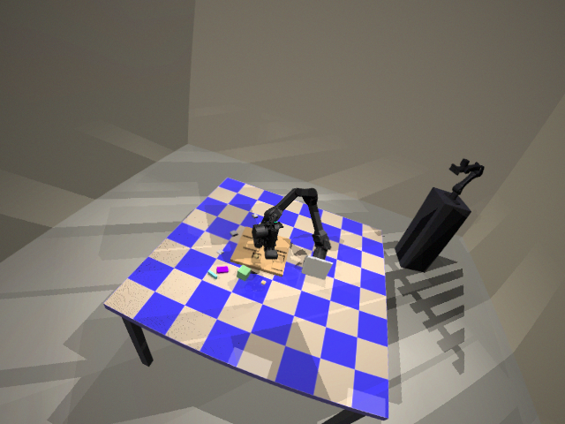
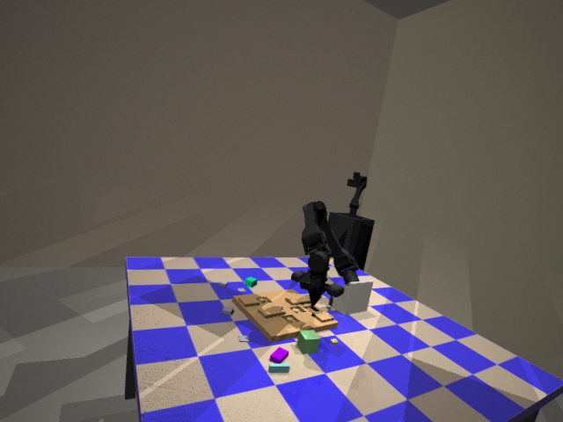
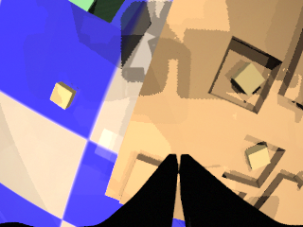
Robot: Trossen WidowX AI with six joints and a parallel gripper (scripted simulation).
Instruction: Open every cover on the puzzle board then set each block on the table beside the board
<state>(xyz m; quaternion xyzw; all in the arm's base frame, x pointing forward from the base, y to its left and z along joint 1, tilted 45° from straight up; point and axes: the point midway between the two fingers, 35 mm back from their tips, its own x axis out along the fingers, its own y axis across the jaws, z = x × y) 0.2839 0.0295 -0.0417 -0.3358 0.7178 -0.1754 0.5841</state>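
The tan puzzle board lies 110 mm to the right of my gripper tip, 70 mm below it and 30 mm ahead of it. Also, from my gripper tip: green cube 100 mm to the left, 90 mm ahead, 60 mm below; then purple block 210 mm ahead, 100 mm to the left, 80 mm below; then cyan block 240 mm ahead, 150 mm to the left, 80 mm below.
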